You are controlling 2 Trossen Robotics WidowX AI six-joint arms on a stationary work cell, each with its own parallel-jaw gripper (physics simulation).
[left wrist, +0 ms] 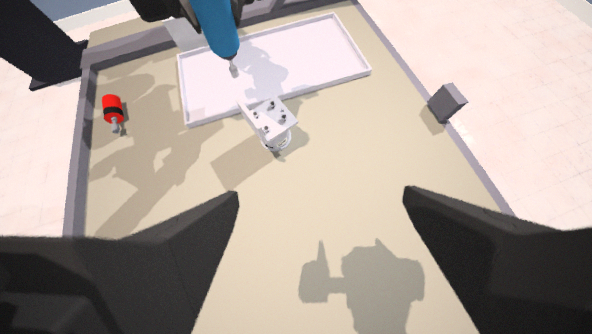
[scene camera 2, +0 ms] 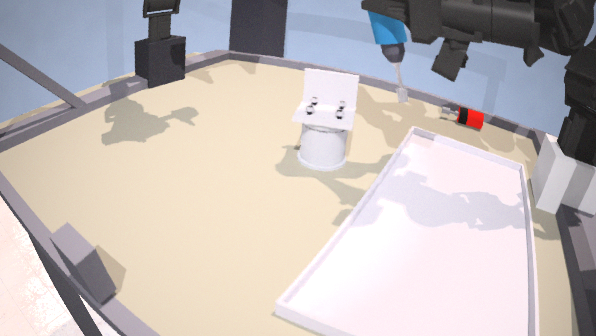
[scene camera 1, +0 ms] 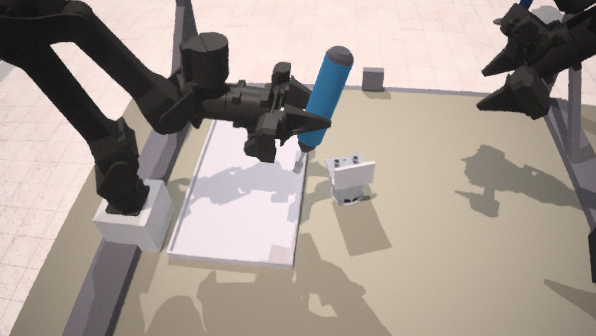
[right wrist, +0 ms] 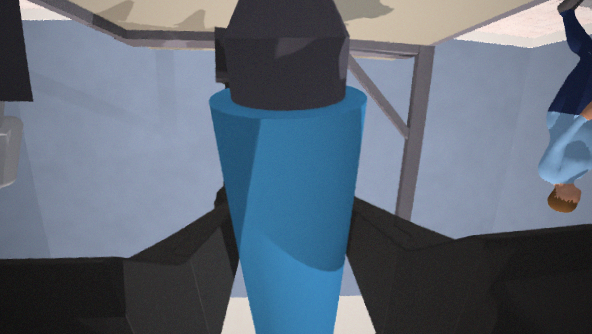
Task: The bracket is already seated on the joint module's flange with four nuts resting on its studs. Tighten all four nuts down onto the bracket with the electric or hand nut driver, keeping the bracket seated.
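Pixels of known places: left gripper, fingertip midpoint: (left wrist: 319,196) (scene camera 1: 480,89); right gripper, fingertip midpoint: (left wrist: 218,26) (scene camera 2: 367,4) (scene camera 1: 331,115) (right wrist: 289,203); left arm's base, link origin: (scene camera 2: 159,38); right arm's base, link origin: (scene camera 2: 577,153) (scene camera 1: 128,200).
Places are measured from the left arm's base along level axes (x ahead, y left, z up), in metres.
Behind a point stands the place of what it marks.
Note:
A white bracket (scene camera 1: 354,173) {x 0.502, y 0.017, z -0.013 m} (scene camera 2: 331,90) {x 0.506, y 0.011, z -0.023 m} (left wrist: 270,118) {x 0.519, y -0.014, z -0.042 m} sits on the upright white joint module (scene camera 1: 346,194) {x 0.514, y 0.014, z -0.077 m} (scene camera 2: 322,145) {x 0.537, y -0.037, z -0.075 m} (left wrist: 276,143) {x 0.491, y -0.018, z -0.081 m}. Small nuts (scene camera 2: 339,114) (left wrist: 283,118) show on its flat plate; their tightness cannot be told. My right gripper (scene camera 1: 320,107) {x 0.544, y 0.020, z 0.107 m} (right wrist: 289,203) {x 0.544, y 0.020, z 0.107 m} is shut on the blue nut driver (scene camera 1: 327,90) {x 0.545, y 0.037, z 0.165 m} (scene camera 2: 388,27) {x 0.581, y 0.011, z 0.082 m} (left wrist: 215,25) {x 0.542, y 0.022, z 0.109 m} (right wrist: 295,190) {x 0.591, y 0.033, z 0.084 m}, which tilts with its socket (scene camera 1: 298,162) {x 0.593, y 0.041, z 0.009 m} (scene camera 2: 402,95) {x 0.598, y 0.034, z -0.003 m} (left wrist: 233,71) {x 0.588, y 0.039, z 0.003 m} pointing down. The socket is apart from the bracket, left of it in scene camera 1. My left gripper (scene camera 1: 481,90) {x 0.334, y -0.069, z 0.144 m} (left wrist: 319,196) {x 0.334, y -0.069, z 0.144 m} is open and empty, above the table at the right in scene camera 1.
A shallow white tray (scene camera 1: 235,220) {x 0.694, y 0.115, z -0.104 m} (scene camera 2: 450,280) {x 0.758, y -0.105, z -0.104 m} (left wrist: 310,50) {x 0.753, y -0.107, z -0.104 m} lies beside the module. A red driver (scene camera 2: 470,118) {x 0.627, y 0.335, z -0.087 m} (left wrist: 112,107) {x 0.614, y 0.337, z -0.077 m} lies near the table's edge. A grey block (scene camera 1: 373,79) {x 0.545, y -0.341, z -0.071 m} (scene camera 2: 85,262) {x 0.574, y -0.349, z -0.056 m} (left wrist: 446,102) {x 0.540, y -0.342, z -0.066 m} stands at another edge. A person (right wrist: 575,145) shows in the right wrist view.

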